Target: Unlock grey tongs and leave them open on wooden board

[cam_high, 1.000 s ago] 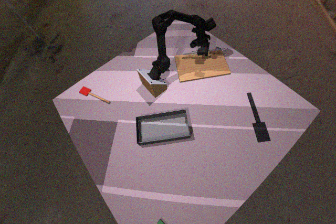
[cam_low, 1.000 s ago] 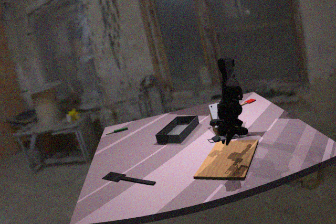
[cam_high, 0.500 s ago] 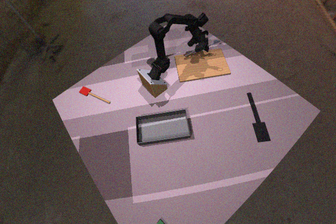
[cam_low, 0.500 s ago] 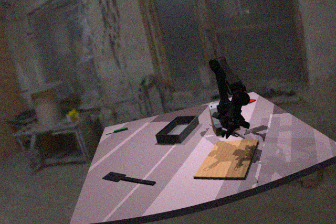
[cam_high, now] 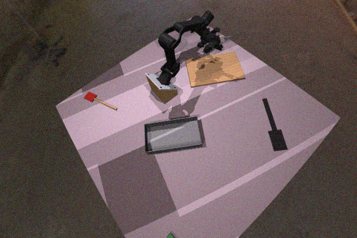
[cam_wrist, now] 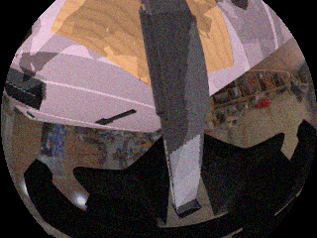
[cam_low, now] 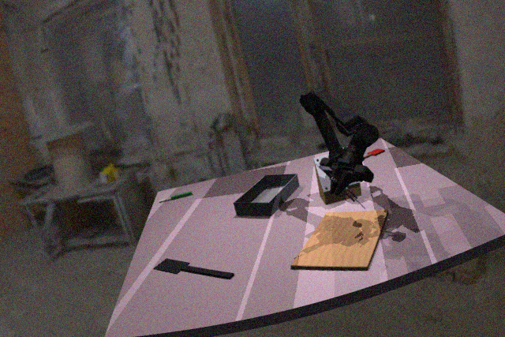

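The wooden board lies 20 mm behind my gripper tip, 30 mm to the right of it and 180 mm below it. Round my gripper tip: black spatula 510 mm ahead, 40 mm to the right, 180 mm below; roasting tin 210 mm ahead, 530 mm to the right, 150 mm below; red spatula 310 mm behind, 800 mm to the right, 180 mm below.
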